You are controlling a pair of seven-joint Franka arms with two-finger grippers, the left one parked.
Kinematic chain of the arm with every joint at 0, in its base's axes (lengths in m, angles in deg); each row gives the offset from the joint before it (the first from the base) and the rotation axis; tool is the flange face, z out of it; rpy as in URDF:
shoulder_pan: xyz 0 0 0.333 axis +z
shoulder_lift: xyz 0 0 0 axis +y
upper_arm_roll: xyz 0 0 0.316 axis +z
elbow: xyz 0.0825 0 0 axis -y
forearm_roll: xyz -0.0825 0 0.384 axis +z
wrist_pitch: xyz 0 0 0 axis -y
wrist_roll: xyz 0.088 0 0 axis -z
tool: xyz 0 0 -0.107 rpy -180 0 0
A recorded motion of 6 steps. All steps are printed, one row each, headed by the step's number.
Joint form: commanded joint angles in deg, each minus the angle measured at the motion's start. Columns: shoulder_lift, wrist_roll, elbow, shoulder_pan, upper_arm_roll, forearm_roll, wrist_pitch.
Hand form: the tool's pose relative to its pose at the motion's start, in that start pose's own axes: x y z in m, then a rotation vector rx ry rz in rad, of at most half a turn. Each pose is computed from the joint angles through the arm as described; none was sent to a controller.
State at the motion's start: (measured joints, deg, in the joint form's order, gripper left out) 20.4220 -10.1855 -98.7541 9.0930 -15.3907 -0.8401 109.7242
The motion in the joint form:
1: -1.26 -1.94 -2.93 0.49 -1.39 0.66 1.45
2: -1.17 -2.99 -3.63 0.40 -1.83 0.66 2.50
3: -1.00 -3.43 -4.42 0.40 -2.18 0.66 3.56
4: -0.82 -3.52 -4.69 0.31 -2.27 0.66 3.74
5: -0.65 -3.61 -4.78 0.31 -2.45 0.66 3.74
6: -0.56 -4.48 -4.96 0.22 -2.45 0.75 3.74
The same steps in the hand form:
1: -0.0102 0.0075 0.0088 0.0118 -0.0018 -0.0135
2: -0.0112 0.0126 0.0141 0.0094 0.0023 -0.0228
3: -0.0121 0.0158 0.0207 0.0072 0.0037 -0.0247
4: -0.0126 0.0173 0.0246 0.0073 -0.0011 -0.0234
5: -0.0129 0.0189 0.0271 0.0069 -0.0058 -0.0220
6: -0.0135 0.0195 0.0296 0.0092 -0.0101 -0.0352

